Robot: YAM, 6 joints.
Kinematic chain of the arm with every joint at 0, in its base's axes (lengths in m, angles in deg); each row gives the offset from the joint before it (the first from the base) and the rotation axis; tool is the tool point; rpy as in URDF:
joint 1: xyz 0 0 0.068 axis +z
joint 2: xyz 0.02 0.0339 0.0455 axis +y
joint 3: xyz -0.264 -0.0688 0 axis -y
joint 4: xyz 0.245 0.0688 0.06 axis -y
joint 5: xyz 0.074 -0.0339 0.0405 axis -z
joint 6: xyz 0.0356 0 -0.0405 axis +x
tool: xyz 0 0 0 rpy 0 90 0
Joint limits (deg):
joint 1: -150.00..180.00
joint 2: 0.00..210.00
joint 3: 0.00..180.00
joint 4: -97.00..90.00
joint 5: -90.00..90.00
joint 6: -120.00..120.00
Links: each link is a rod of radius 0.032 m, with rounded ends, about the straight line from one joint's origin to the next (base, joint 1, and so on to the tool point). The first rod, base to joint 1, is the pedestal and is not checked.
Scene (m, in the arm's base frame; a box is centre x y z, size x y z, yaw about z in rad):
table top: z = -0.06
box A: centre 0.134 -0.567 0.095 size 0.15 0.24 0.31 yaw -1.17
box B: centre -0.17 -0.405 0 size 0.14 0.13 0.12 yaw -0.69
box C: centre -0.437 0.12 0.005 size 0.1 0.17 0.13 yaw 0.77
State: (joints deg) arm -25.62 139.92 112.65 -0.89 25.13 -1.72
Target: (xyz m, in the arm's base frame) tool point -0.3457 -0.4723 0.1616
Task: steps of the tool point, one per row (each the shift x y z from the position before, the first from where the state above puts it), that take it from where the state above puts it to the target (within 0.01 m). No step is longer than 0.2 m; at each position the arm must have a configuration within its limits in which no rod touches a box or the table.
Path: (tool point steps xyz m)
1: -0.0555 -0.0990 0.1105
2: -0.0947 -0.0638 0.1125
3: -0.1151 -0.0143 0.1047
4: -0.1119 0.0380 0.0875
5: -0.0863 0.0811 0.0636
6: -0.0732 -0.1239 -0.0855
7: -0.1048 -0.0746 -0.1205
8: -0.1117 -0.0108 -0.1412
9: -0.0917 0.0512 -0.1444

